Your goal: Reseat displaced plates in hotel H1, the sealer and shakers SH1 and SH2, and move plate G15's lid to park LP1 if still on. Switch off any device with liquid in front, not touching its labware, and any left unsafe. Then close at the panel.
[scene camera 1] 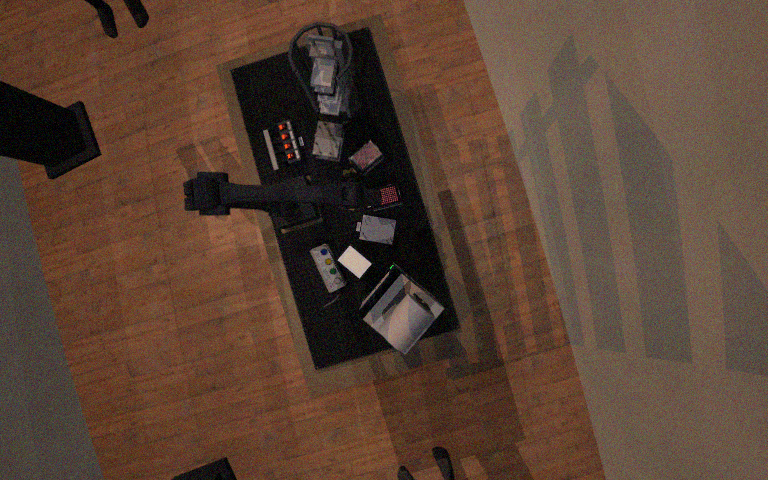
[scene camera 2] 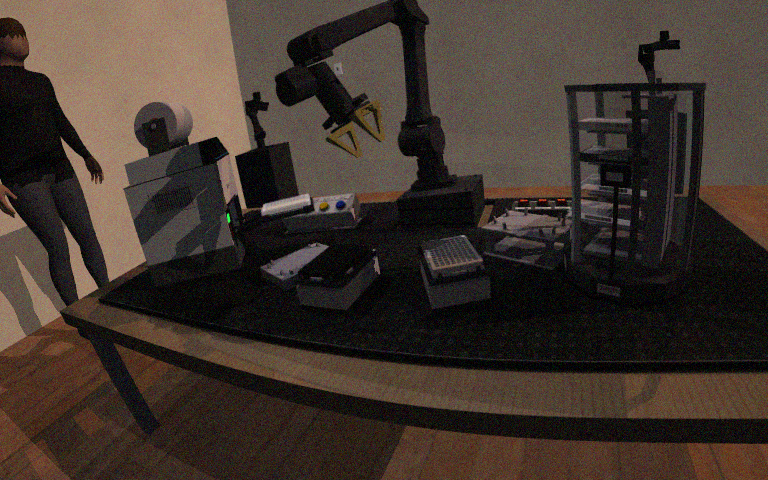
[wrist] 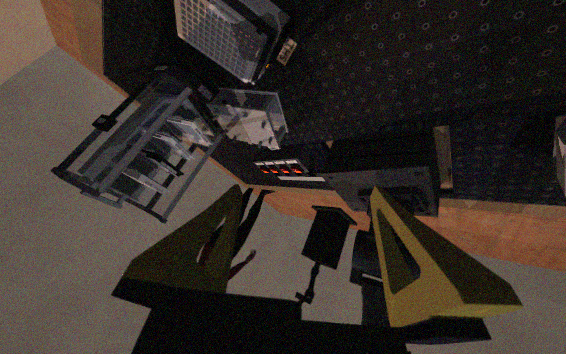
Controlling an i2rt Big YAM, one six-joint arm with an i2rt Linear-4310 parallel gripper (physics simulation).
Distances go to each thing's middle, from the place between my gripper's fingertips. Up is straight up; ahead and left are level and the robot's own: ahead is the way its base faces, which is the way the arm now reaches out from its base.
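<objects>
The park LP1 [scene camera 2: 281,272] has my gripper 3 cm short of it, 19 cm to the left of it and 22 cm above it. Going by their middles, the park LP1 is the nearest to my gripper of the things named here. Then there's the plate hotel H1 [scene camera 2: 636,149], which is 11 cm ahead of my hand, 48 cm to the left of it and 6 cm below it.
</objects>
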